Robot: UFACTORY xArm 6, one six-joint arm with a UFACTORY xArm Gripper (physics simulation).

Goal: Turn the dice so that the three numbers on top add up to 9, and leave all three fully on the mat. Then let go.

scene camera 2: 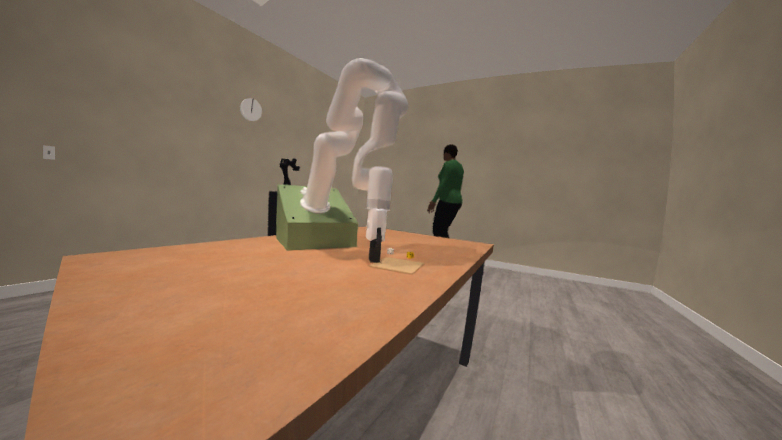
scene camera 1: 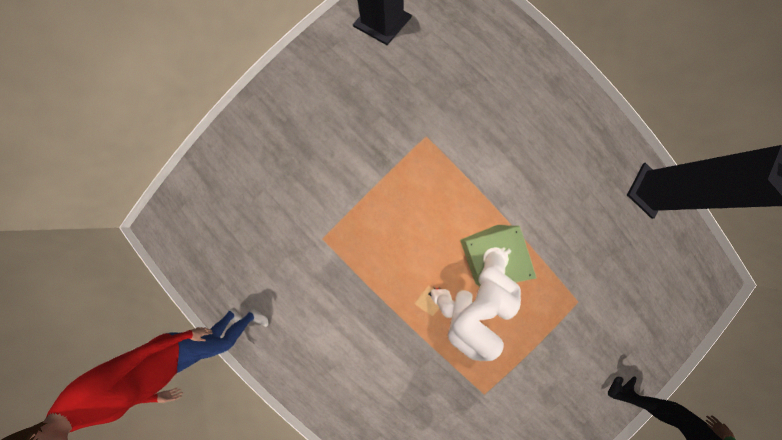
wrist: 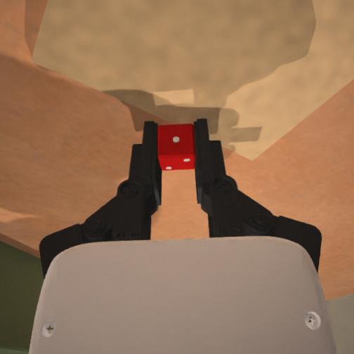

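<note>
The red die is between the two black fingers of my gripper, which is shut on it. In the wrist view one face shows one pip and the face below it shows two. The die is by an edge of the tan mat; whether it touches the table is unclear. In scene camera 2 the finger hides it. A white die and a yellow die lie on the table behind the mat, off it. Their top numbers are too small to read.
The orange table carries the green base block with the white arm on it, behind the mat. The table's edge runs near the mat. Two people stand off the table.
</note>
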